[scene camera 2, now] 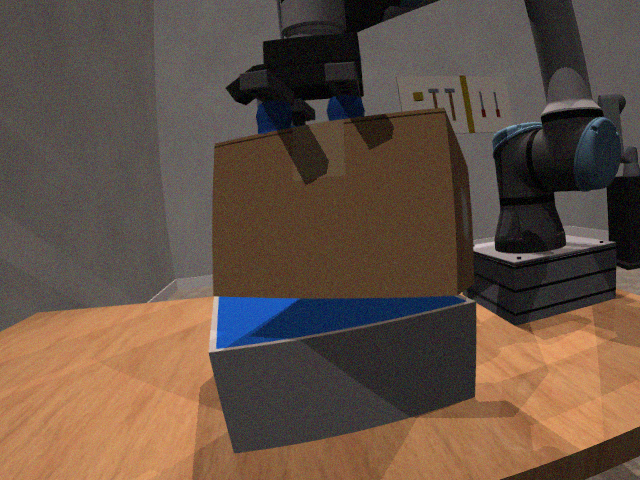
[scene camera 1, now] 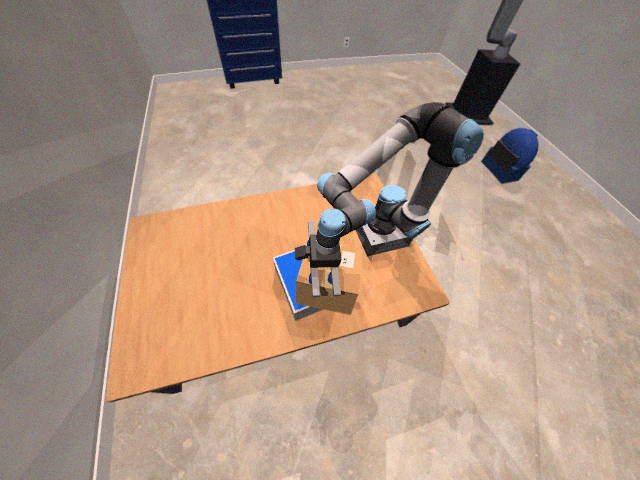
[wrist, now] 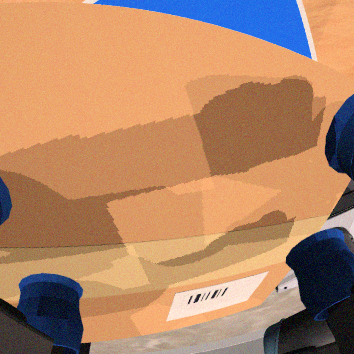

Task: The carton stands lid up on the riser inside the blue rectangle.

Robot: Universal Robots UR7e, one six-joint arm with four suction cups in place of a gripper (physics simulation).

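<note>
The brown carton [scene camera 1: 353,282] [scene camera 2: 335,227] [wrist: 140,105] stands upright with its taped lid up on the grey riser [scene camera 1: 305,312] [scene camera 2: 341,382]. It covers the far and right part of the blue rectangle [scene camera 1: 287,273] [scene camera 2: 248,314] [wrist: 228,17], and the near left part of the blue shows bare. My gripper [scene camera 1: 325,281] [scene camera 2: 310,110] sits on the carton's lid with its blue suction cups pressed to it. A cup [wrist: 49,302] shows in the wrist view. A white barcode label [wrist: 215,295] is on the carton's side toward the robot base.
The riser stands on a wooden table [scene camera 1: 196,289] [scene camera 2: 77,387]. The robot base [scene camera 1: 385,240] [scene camera 2: 542,278] is just behind the carton. A blue drawer cabinet [scene camera 1: 248,38] stands at the far wall. A tool board [scene camera 2: 454,103] hangs on the wall.
</note>
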